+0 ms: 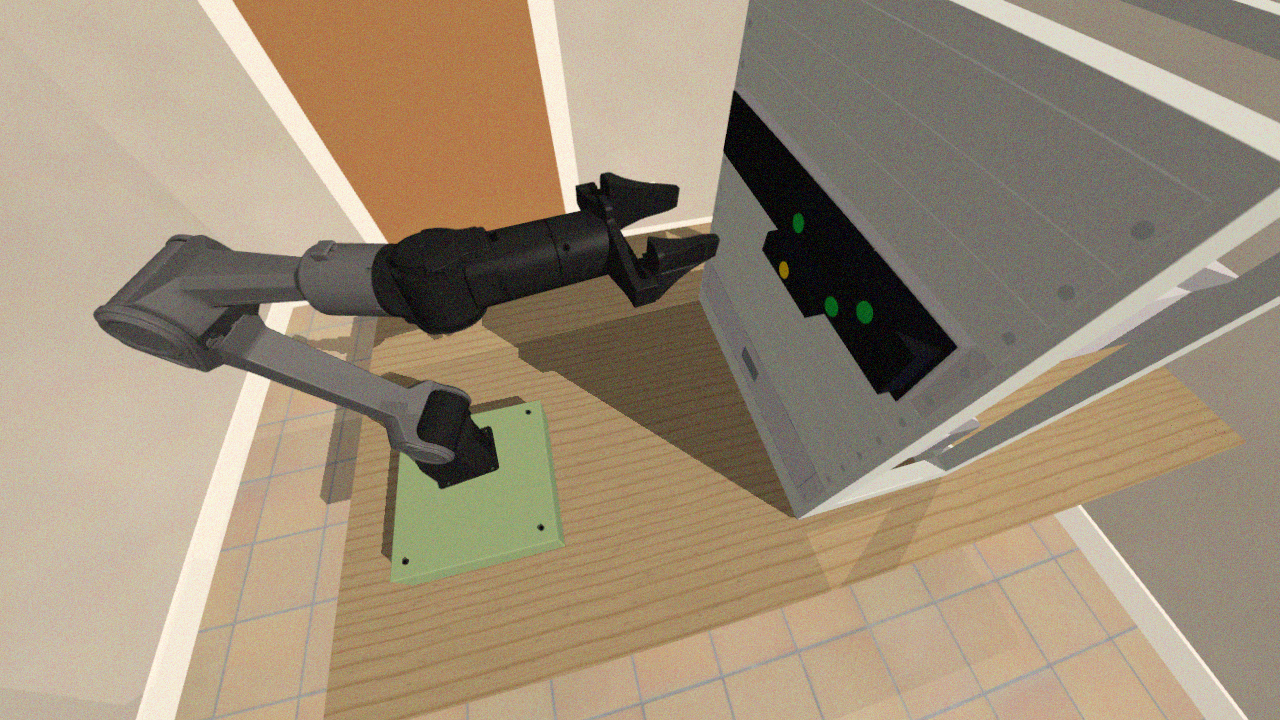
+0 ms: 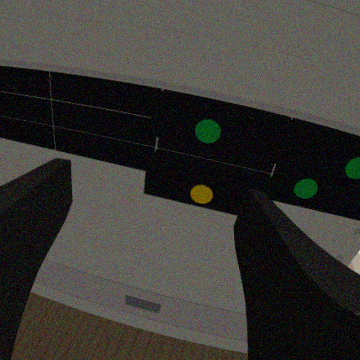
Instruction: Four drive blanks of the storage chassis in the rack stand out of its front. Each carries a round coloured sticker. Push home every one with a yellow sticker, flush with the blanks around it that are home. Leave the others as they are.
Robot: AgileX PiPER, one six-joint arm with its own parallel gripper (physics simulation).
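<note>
The black storage chassis [image 1: 760, 170] [image 2: 100, 112] sits in the grey rack [image 1: 966, 179] [image 2: 200, 40]. A blank with a yellow sticker [image 1: 783, 269] [image 2: 201, 194] stands out in the lower row, its dark edge overlapping the grey panel below. One green sticker [image 1: 798, 222] [image 2: 208, 131] is above it. Two more, a green sticker [image 1: 831, 306] [image 2: 306, 188] and another green sticker [image 1: 864, 311] [image 2: 353, 168], are to its right. The dark blank outlines are hard to tell apart. My gripper [image 1: 698, 217] [image 2: 155, 194] is open and empty, in front of the rack, apart from the blanks.
The arm stands on a green base plate [image 1: 474, 537] on the wooden table top [image 1: 626, 591]. A grey lower panel with a small dark slot [image 1: 750, 362] [image 2: 143, 304] is below the chassis. An orange-brown door [image 1: 429, 107] is behind the arm.
</note>
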